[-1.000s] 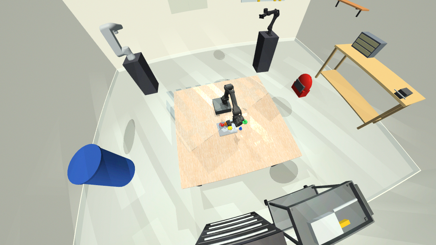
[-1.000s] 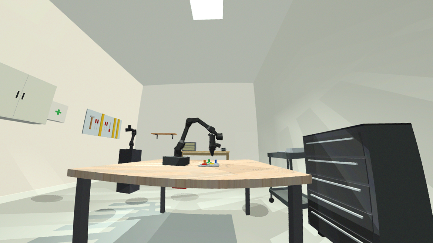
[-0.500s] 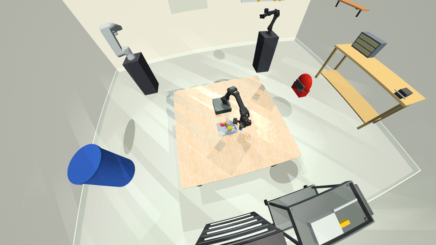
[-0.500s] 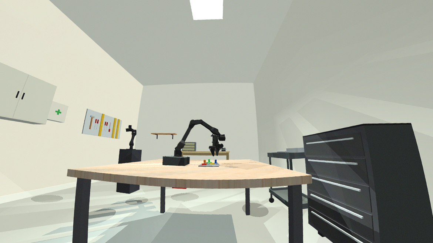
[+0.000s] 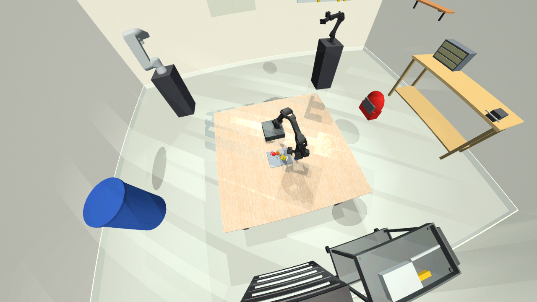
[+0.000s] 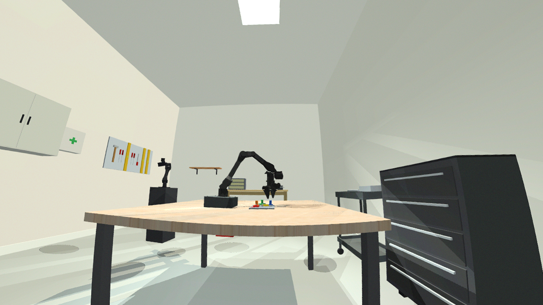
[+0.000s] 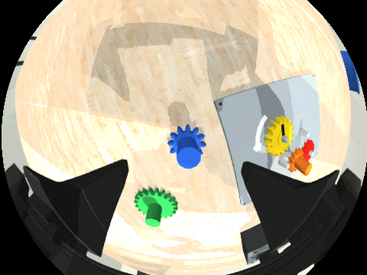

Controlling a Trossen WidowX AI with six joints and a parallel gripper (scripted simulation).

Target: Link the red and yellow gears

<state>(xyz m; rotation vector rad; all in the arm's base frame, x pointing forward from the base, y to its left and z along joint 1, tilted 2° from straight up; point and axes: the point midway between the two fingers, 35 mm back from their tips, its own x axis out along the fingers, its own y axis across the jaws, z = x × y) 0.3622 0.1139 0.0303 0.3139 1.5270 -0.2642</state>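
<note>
The blue gear is 4 cm below my gripper tip. Also, from my gripper tip: orange gear (9 cm behind, 16 cm to the right, 3 cm below); green gear (8 cm behind, 7 cm to the left, 4 cm below); grey board (5 cm behind, 15 cm to the right, 5 cm below).
</note>
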